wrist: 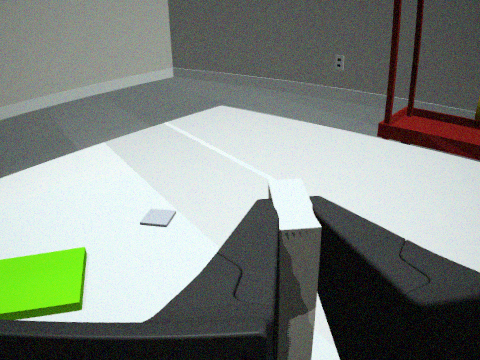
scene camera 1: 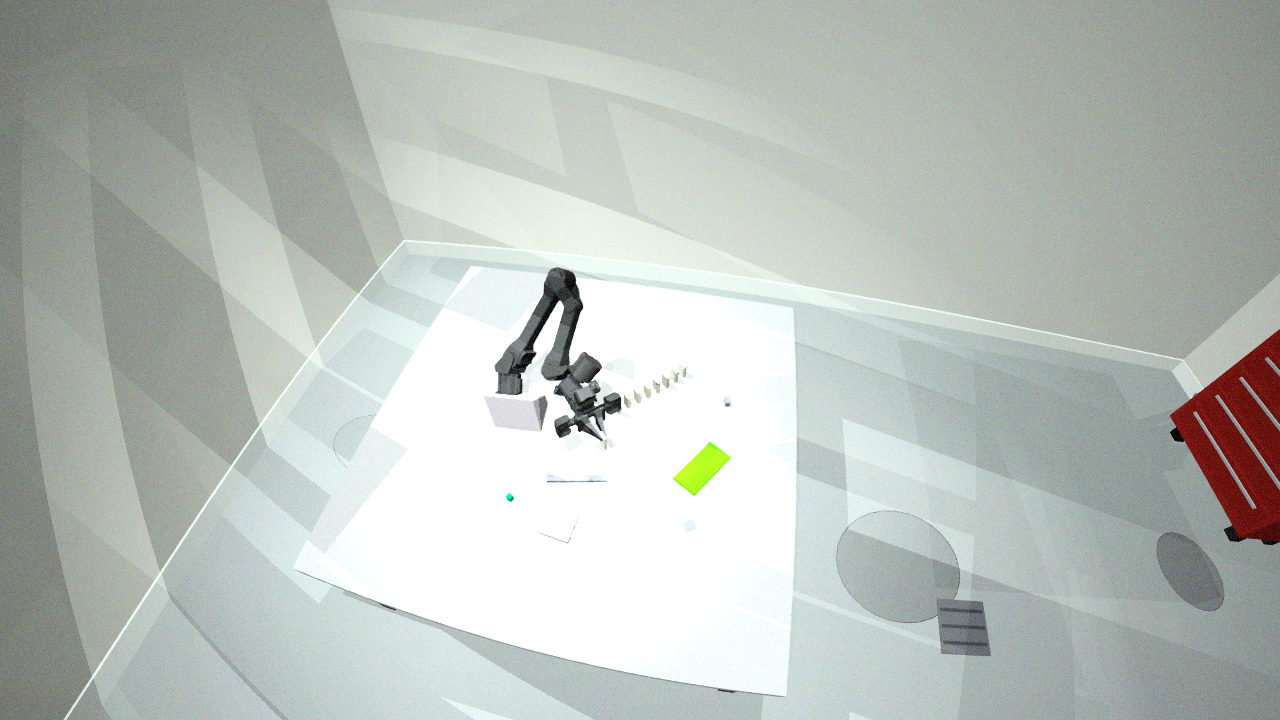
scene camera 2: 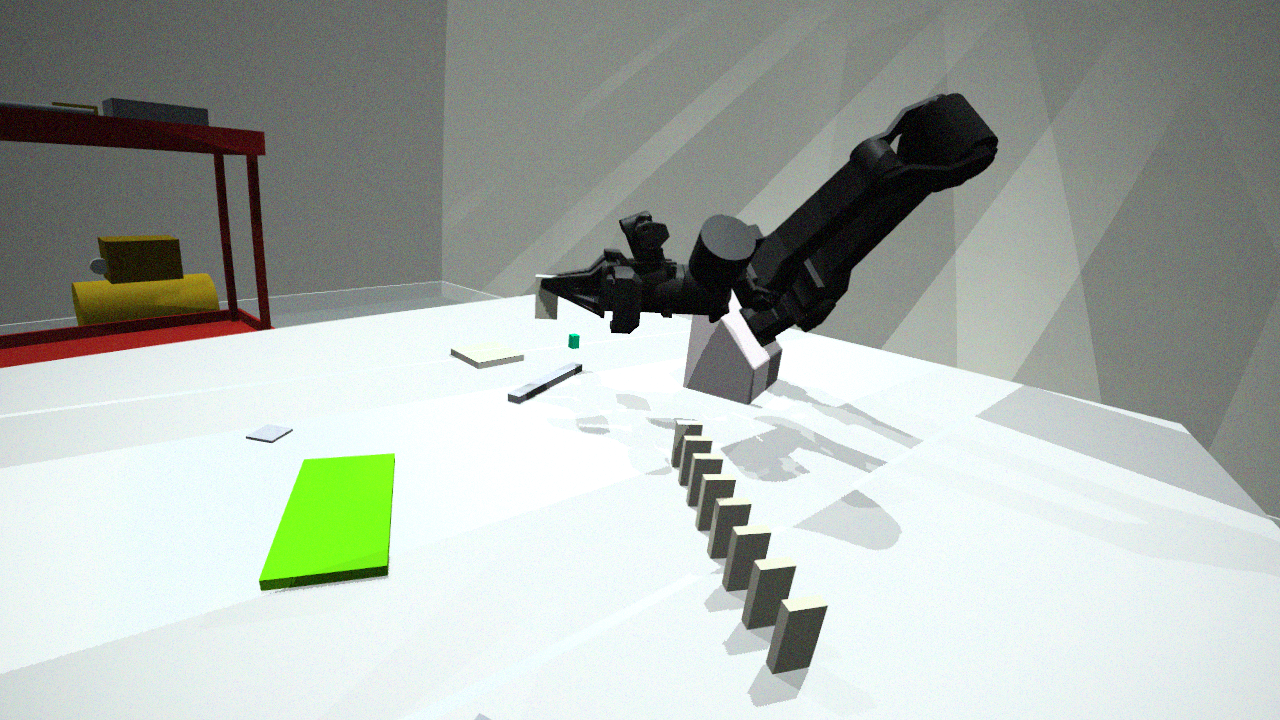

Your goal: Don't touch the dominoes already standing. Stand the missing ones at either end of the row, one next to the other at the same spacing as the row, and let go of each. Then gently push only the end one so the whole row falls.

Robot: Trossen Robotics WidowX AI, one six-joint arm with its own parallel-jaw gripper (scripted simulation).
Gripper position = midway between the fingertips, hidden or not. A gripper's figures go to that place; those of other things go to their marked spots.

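A grey bar [scene camera 2: 528, 391] is 0.67 m from the lens. The gripper [scene camera 2: 541, 282] is 0.60 m from the lens, and a domino [scene camera 2: 546, 303] is likewise 0.60 m from the lens. A green slab [scene camera 2: 336, 526] is 0.45 m from the lens. The marked spots on the domino and the green slab are 0.31 m apart.
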